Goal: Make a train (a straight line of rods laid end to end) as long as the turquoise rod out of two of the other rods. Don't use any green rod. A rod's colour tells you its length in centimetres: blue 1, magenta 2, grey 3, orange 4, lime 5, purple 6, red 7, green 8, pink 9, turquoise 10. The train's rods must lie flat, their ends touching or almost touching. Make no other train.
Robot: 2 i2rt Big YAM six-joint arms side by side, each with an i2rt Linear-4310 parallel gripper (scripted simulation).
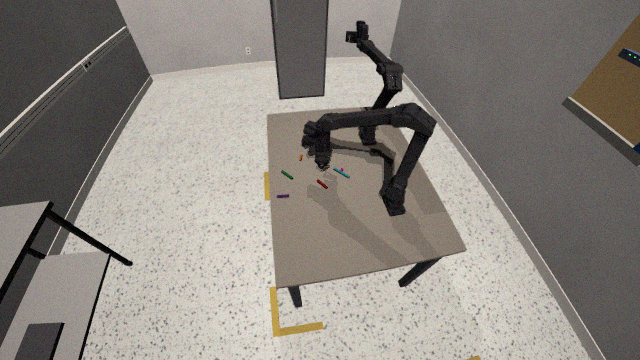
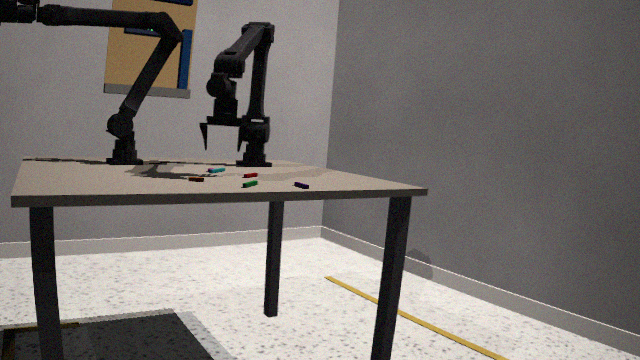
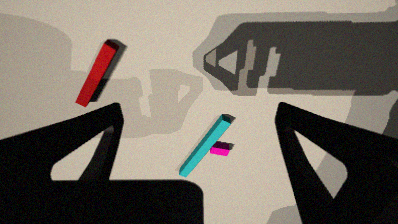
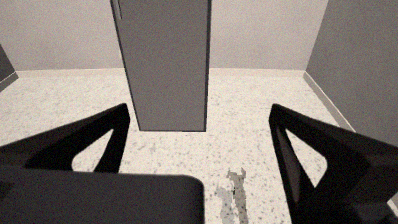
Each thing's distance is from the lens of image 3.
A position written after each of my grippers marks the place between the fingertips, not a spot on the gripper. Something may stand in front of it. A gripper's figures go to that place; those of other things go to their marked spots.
my left gripper [image 3: 199, 111]: 13 cm
red rod [image 3: 109, 48]: 19 cm
turquoise rod [image 3: 223, 122]: 22 cm
